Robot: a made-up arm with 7 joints. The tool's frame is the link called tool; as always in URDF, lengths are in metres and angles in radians.
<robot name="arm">
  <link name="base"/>
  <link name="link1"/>
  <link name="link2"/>
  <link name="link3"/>
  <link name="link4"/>
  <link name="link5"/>
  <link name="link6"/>
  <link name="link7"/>
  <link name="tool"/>
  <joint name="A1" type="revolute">
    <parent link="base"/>
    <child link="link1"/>
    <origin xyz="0 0 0" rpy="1.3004 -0.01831 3.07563"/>
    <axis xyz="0 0 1"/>
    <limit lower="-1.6" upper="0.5"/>
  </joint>
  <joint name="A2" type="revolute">
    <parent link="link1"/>
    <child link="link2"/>
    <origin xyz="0.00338 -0.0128 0.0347" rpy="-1.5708 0 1.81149"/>
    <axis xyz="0 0 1"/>
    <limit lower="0" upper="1.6"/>
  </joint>
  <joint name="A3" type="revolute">
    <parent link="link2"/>
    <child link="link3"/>
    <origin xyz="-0.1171 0.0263 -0.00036" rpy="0.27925 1.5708 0"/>
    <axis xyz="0 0 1"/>
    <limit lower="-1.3" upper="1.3"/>
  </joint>
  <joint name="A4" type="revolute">
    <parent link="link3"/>
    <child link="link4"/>
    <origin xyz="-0.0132 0 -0.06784" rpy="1.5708 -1.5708 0"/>
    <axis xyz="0 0 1"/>
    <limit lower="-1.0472" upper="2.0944"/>
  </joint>
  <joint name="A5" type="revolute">
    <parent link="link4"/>
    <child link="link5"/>
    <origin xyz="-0.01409 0.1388 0.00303" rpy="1.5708 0 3.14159"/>
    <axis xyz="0 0 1"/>
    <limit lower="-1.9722" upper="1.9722"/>
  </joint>
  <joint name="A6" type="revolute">
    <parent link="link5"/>
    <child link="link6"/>
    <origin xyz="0.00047 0.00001 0.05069" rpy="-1.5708 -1.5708 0"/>
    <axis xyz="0 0 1"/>
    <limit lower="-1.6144" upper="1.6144"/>
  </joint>
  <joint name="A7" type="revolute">
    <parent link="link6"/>
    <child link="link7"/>
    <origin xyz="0.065 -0.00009 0.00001" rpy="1.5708 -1.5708 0"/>
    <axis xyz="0 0 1"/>
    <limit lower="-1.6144" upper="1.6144"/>
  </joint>
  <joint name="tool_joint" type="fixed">
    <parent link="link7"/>
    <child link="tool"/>
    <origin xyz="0 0 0" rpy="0 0 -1.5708"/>
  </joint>
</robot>
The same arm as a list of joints. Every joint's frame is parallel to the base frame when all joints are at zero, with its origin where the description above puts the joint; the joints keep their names.
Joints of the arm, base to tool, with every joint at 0 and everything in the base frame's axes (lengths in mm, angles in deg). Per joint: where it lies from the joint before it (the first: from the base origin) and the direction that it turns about. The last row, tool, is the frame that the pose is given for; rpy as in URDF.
A1: axis 0.068403 0.961235 0.26711 offset 0 0 0
A2: axis 0.968889 -0.0002 -0.247497 offset -1 37 -3
A3: axis 0.247497 -0.0001 0.968889 offset -30 7 -116
A4: axis 0.0002 1 0 offset -4 0 -69
A5: axis 0.968889 -0.0002 -0.247497 offset 131 3 -48
A6: axis 0.0002 1 0 offset 49 0 -13
A7: axis 0.247497 -0.0001 0.968889 offset 63 0 -16
tool: offset 0 0 0 rpy 0 14.33 -0.01
Joint limits (deg, base to tool): -91.67..28.65 0..91.67 -74.48..74.48 -60..120 -113..113 -92.5..92.5 -92.5..92.5

